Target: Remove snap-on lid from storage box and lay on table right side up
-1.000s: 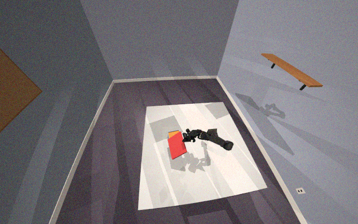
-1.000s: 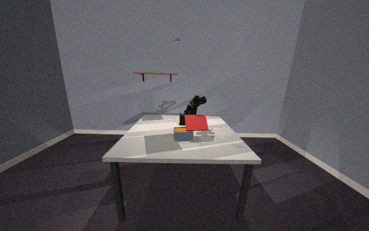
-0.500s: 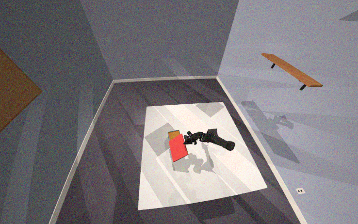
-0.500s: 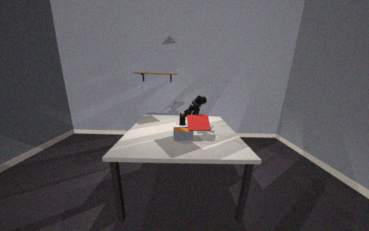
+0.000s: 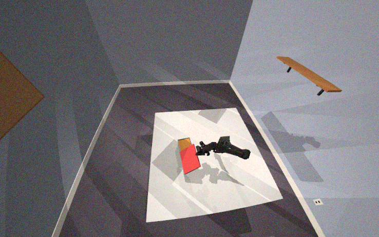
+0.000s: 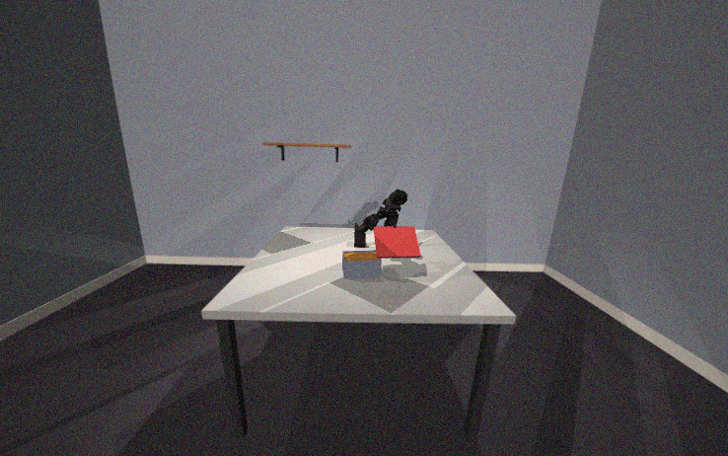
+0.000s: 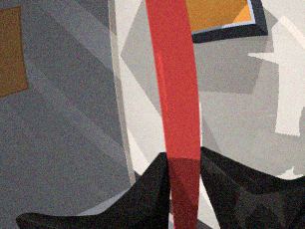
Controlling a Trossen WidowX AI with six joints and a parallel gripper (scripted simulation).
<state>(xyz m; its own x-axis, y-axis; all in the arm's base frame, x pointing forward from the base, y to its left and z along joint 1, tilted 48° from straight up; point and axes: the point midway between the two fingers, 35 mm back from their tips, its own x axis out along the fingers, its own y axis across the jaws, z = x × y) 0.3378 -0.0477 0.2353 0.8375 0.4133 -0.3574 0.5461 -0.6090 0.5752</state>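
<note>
The red lid is 70 mm ahead of my gripper tip and 50 mm below it. The rest, counted from my gripper tip: storage box 190 mm to the right, 180 mm below, 60 mm ahead.
</note>
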